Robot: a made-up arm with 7 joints. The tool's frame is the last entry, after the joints.
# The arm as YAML. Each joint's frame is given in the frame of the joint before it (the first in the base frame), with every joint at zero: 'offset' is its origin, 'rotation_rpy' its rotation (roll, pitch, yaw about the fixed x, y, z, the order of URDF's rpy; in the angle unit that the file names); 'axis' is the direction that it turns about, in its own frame. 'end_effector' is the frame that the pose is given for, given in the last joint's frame.
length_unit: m
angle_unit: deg
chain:
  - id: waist
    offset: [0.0, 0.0, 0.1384]
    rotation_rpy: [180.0, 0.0, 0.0]
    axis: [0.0, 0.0, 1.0]
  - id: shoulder
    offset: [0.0, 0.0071, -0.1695]
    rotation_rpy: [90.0, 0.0, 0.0]
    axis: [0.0, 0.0, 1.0]
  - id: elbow
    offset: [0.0, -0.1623, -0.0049]
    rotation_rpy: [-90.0, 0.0, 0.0]
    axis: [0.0, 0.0, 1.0]
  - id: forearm
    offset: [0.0, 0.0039, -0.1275]
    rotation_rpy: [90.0, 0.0, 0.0]
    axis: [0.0, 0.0, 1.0]
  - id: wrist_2
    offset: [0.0, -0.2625, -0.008]
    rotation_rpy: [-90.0, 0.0, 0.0]
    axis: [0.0, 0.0, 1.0]
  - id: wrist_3
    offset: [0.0, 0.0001, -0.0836]
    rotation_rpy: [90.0, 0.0, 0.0]
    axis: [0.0, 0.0, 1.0]
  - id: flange
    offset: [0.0, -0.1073, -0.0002]
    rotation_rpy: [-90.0, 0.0, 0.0]
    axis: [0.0, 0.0, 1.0]
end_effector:
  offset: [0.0, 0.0, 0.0]
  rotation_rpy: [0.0, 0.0, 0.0]
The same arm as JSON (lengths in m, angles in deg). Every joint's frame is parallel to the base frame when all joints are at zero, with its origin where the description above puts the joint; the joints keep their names.
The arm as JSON. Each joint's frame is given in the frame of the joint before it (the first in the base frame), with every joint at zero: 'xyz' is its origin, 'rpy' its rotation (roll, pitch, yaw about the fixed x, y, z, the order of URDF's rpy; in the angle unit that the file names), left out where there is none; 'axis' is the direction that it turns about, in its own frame. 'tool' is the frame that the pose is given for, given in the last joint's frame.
{
  "units": {
    "length": "m",
    "angle": "deg"
  },
  "joints": [
    {
      "name": "waist",
      "type": "revolute",
      "origin": {
        "xyz": [
          0.0,
          0.0,
          0.1384
        ]
      },
      "axis": "-z"
    },
    {
      "name": "shoulder",
      "type": "revolute",
      "origin": {
        "xyz": [
          0.0,
          -0.0071,
          0.1695
        ]
      },
      "axis": "+y"
    },
    {
      "name": "elbow",
      "type": "revolute",
      "origin": {
        "xyz": [
          0.0,
          -0.0049,
          0.1623
        ]
      },
      "axis": "-z"
    },
    {
      "name": "forearm",
      "type": "revolute",
      "origin": {
        "xyz": [
          0.0,
          -0.0039,
          0.1275
        ]
      },
      "axis": "+y"
    },
    {
      "name": "wrist_2",
      "type": "revolute",
      "origin": {
        "xyz": [
          0.0,
          -0.008,
          0.2625
        ]
      },
      "axis": "-z"
    },
    {
      "name": "wrist_3",
      "type": "revolute",
      "origin": {
        "xyz": [
          0.0,
          -0.0001,
          0.0836
        ]
      },
      "axis": "+y"
    },
    {
      "name": "flange",
      "type": "revolute",
      "origin": {
        "xyz": [
          0.0,
          -0.0002,
          0.1073
        ]
      },
      "axis": "-z"
    }
  ],
  "tool": {
    "origin": {
      "xyz": [
        0.0,
        0.0,
        0.0
      ],
      "rpy": [
        180.0,
        0.0,
        0.0
      ]
    }
  }
}

